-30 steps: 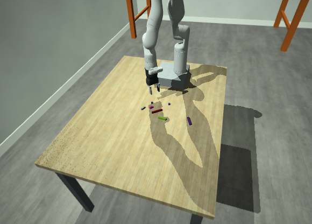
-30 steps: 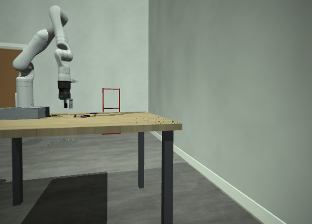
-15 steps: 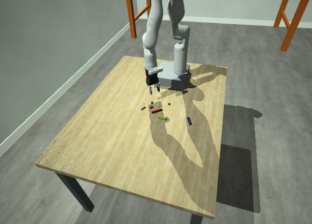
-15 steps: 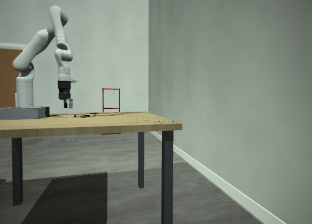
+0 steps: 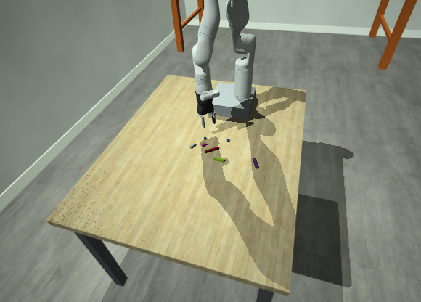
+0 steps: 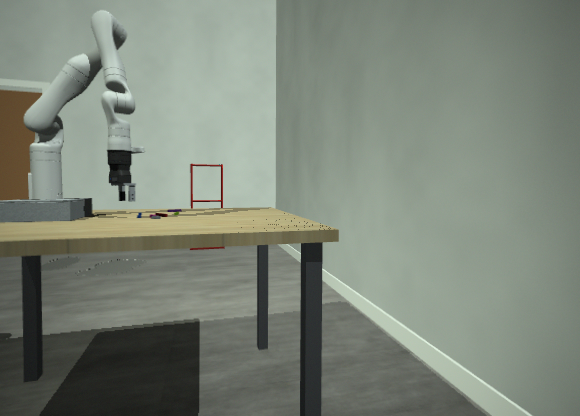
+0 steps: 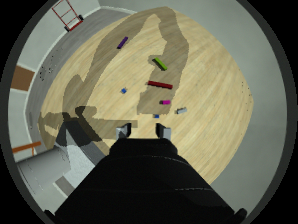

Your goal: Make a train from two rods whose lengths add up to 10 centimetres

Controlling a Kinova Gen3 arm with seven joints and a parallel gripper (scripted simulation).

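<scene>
My hand is 100 mm short of the grey rod, 60 mm to the left of it and 70 mm above it. Round my hand: lime rod 170 mm ahead, 90 mm to the left, 70 mm below; magenta rod 90 mm ahead, 70 mm below; red rod 110 mm ahead, 40 mm to the left, 70 mm below.
</scene>
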